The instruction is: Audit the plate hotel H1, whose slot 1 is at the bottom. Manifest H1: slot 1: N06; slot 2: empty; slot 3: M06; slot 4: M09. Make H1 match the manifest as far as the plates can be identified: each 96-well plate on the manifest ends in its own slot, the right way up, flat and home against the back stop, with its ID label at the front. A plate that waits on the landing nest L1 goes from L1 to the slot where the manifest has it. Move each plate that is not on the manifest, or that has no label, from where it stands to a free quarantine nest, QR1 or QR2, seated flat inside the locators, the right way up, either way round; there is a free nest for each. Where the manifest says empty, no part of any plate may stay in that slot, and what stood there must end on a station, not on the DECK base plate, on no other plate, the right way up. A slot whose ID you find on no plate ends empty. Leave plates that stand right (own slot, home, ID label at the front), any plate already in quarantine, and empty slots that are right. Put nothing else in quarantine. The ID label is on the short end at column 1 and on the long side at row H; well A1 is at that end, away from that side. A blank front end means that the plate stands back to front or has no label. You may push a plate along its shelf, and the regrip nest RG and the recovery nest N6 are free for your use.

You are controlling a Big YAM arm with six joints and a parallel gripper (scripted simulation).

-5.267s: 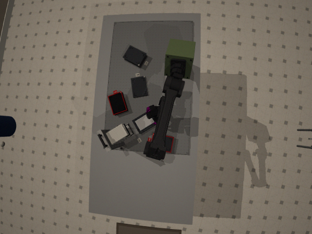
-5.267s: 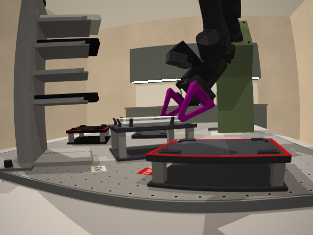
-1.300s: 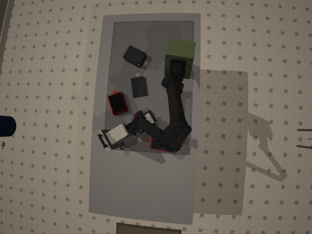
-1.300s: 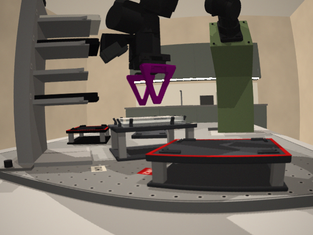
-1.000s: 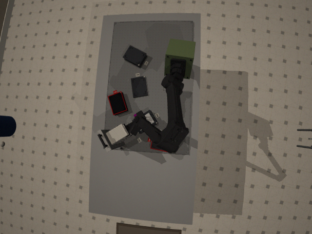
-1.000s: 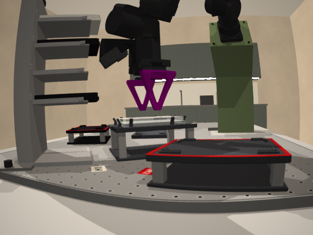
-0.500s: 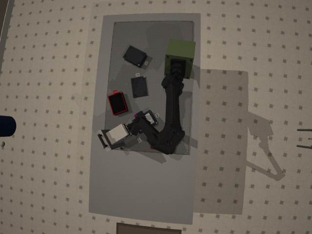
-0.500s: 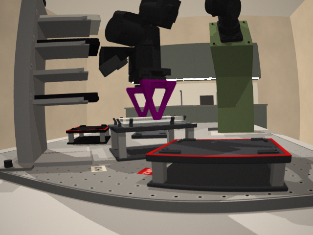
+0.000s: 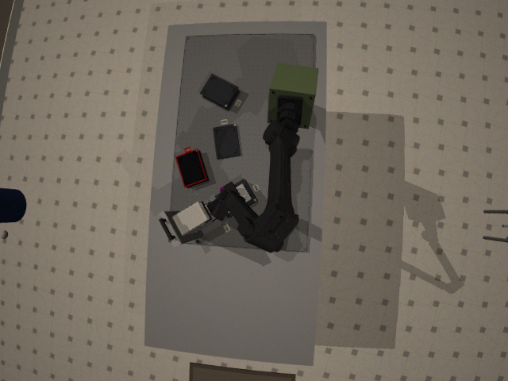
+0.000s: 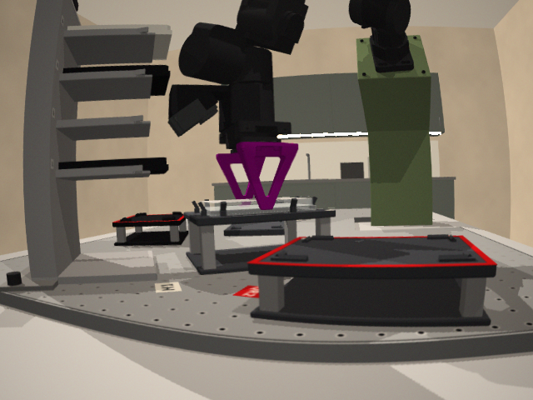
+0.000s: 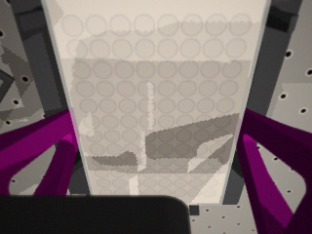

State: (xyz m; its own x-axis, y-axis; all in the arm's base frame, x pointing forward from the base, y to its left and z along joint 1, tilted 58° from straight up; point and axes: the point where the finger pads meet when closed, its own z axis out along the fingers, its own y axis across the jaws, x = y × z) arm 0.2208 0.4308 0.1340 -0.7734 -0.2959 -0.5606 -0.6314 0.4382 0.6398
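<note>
The regrip nest RG lies 20 mm below my hand. The rest, counted from my hand: clear 96-well plate: right at my hand; then QR2 tag: 140 mm to the left, 70 mm below, 50 mm behind; then A1 mark: 90 mm behind, 10 mm below.
</note>
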